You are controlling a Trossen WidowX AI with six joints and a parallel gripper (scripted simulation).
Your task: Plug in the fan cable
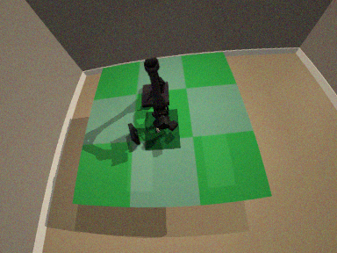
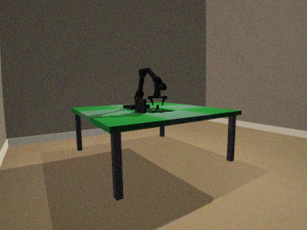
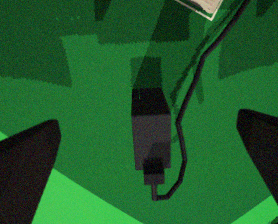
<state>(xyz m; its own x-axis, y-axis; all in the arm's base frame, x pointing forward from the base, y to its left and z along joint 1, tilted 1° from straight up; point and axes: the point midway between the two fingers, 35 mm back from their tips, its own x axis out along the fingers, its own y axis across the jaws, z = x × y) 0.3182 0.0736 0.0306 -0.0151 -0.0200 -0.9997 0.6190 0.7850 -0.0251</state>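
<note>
Right now the fan plug is 1 cm below my gripper tip and 1 cm behind it. The rest, counted from my gripper tip: black fan 20 cm to the right, 8 cm ahead, 2 cm above; dark green board 5 cm below, 3 cm to the right, 2 cm ahead.
</note>
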